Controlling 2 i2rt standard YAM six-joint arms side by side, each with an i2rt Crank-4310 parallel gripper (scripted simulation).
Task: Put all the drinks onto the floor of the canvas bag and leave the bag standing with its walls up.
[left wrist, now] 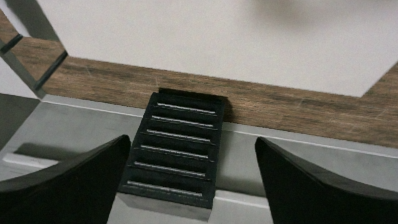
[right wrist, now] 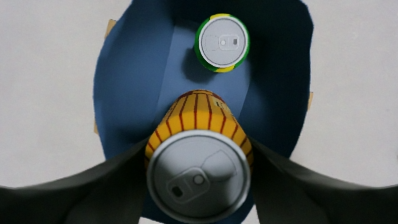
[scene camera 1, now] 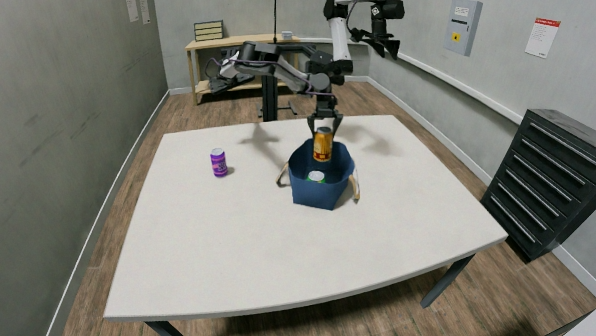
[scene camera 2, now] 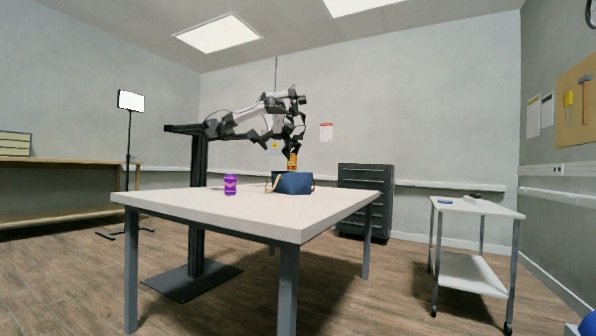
same spot on blue canvas bag: (scene camera 2: 293, 183) = (scene camera 1: 294, 190)
